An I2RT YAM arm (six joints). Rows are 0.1 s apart.
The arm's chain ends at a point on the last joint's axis. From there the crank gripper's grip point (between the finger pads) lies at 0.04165 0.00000 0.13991 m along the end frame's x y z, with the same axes.
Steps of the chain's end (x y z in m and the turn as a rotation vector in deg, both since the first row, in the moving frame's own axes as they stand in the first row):
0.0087, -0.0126, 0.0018, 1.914, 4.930, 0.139
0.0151, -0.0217, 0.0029, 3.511, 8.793, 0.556
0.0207, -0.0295, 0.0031, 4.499, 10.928, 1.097
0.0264, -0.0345, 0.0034, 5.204, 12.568, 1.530
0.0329, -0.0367, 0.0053, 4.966, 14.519, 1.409
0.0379, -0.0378, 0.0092, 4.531, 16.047, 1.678
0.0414, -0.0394, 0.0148, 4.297, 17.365, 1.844
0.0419, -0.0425, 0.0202, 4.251, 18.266, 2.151
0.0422, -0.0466, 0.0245, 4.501, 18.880, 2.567
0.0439, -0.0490, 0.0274, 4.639, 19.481, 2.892
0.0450, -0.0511, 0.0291, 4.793, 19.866, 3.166
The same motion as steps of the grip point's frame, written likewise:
0.0206, -0.0171, -0.0024, 1.914, 4.930, 0.139
0.0360, -0.0295, -0.0054, 3.511, 8.793, 0.556
0.0465, -0.0391, -0.0077, 4.499, 10.928, 1.097
0.0560, -0.0452, -0.0095, 5.204, 12.568, 1.530
0.0667, -0.0468, -0.0101, 4.966, 14.519, 1.409
0.0750, -0.0465, -0.0081, 4.531, 16.047, 1.678
0.0814, -0.0473, -0.0043, 4.297, 17.365, 1.844
0.0838, -0.0498, -0.0002, 4.251, 18.266, 2.151
0.0854, -0.0540, 0.0032, 4.501, 18.880, 2.567
0.0883, -0.0563, 0.0052, 4.639, 19.481, 2.892
0.0902, -0.0584, 0.0063, 4.793, 19.866, 3.166

